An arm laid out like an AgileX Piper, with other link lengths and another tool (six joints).
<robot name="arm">
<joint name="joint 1" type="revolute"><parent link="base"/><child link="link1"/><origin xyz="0 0 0.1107" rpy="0 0 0"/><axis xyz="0 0 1"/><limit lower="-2.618" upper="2.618"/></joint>
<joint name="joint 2" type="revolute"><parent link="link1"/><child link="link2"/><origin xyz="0 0 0" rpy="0 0 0"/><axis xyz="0 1 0"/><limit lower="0" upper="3.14"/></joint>
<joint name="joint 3" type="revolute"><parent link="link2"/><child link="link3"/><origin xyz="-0.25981 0 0.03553" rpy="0 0 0"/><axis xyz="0 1 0"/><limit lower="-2.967" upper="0"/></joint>
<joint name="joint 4" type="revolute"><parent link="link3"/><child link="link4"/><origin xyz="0.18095 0 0.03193" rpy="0 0 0"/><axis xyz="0.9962 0 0.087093"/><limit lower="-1.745" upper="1.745"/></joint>
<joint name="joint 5" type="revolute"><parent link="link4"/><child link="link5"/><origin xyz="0 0 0" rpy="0 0 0"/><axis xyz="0 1 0"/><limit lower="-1.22" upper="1.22"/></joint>
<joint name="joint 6" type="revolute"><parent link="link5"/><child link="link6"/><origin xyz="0.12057 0 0.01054" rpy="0 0 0"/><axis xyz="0.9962 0 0.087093"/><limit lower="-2.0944" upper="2.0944"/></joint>
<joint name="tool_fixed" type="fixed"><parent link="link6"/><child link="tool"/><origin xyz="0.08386 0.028 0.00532" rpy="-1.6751 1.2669 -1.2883"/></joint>
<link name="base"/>
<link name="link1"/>
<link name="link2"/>
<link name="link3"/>
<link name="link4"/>
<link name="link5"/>
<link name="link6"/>
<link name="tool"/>
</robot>
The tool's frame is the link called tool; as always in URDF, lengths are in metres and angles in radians.
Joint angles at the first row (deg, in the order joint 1, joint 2, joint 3, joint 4, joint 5, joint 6):
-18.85, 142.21, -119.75, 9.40, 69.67, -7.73
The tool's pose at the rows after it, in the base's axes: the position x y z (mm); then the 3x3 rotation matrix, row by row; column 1 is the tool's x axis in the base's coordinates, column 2 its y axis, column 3 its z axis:
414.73 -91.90 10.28; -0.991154 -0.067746 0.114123; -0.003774 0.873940 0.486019; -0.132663 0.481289 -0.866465
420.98 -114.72 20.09; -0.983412 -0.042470 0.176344; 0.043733 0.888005 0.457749; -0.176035 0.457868 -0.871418
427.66 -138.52 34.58; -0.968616 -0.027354 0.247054; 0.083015 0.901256 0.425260; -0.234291 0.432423 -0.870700
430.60 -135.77 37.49; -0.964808 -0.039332 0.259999; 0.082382 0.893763 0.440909; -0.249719 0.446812 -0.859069
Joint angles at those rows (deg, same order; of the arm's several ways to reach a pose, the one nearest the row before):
-20.28, 142.09, -121.52, 9.00, 69.67, -6.99
-22.63, 142.09, -124.45, 8.54, 69.67, -6.24
-25.09, 141.86, -127.89, 8.48, 69.67, -6.07
-25.21, 141.87, -128.29, 9.91, 69.67, -6.70

